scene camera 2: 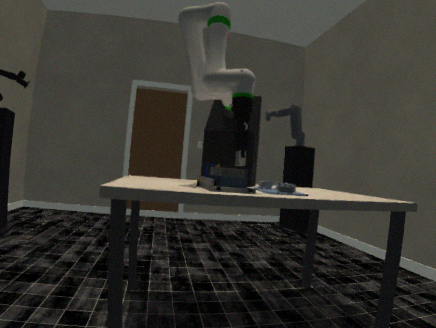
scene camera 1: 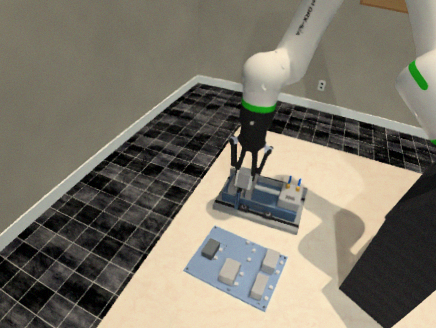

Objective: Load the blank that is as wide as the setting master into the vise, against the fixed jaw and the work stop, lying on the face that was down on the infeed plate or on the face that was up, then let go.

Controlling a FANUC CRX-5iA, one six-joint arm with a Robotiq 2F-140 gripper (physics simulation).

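Places are measured from the arm's base along level axes (x left, y back, z up), in millimetres.
Pixels of known places: gripper, fingertip midpoint: [scene camera 2: 240,166] [scene camera 1: 243,185].
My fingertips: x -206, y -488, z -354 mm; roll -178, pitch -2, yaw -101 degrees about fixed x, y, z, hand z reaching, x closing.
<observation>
Ahead of a thing's pixels: the offset from my fingertips to its middle. "*": to the spot under its first point. Level surfaces: height alone.
My gripper [scene camera 1: 246,175] [scene camera 2: 242,152] points down and is shut on a light grey blank @(dx -1, dy +1, dz +32 mm) [scene camera 1: 244,179] [scene camera 2: 240,158]. The blank is over the left end of the blue and grey vise @(dx -34, dy +71, dz -59 mm) [scene camera 1: 267,205] [scene camera 2: 231,178] in the scene camera 1 view. In the scene camera 2 view its lower edge shows close to the vise's top; whether they touch cannot be told. The blue infeed plate @(dx +232, dy +19, dz -105 mm) [scene camera 1: 235,247] [scene camera 2: 270,191] bears a dark grey block @(dx +205, dy -66, dz -88 mm) [scene camera 1: 211,248] and light grey blocks @(dx +273, dy +1, dz -83 mm) [scene camera 1: 230,271] @(dx +218, dy +114, dz -83 mm) [scene camera 1: 271,261] @(dx +304, dy +87, dz -83 mm) [scene camera 1: 259,286]. Which one is the setting master cannot be told. The work stop is not clearly visible.
A light grey block-shaped part @(* dx +9, dy +159, dz -11 mm) [scene camera 1: 290,196] with blue pins and orange fittings stands at the vise's right end in the scene camera 1 view. The infeed plate lies in front of the vise on the table @(dz -109 mm) [scene camera 1: 165,290] [scene camera 2: 150,186]. The dark robot pedestal [scene camera 1: 400,260] is at the right.
</observation>
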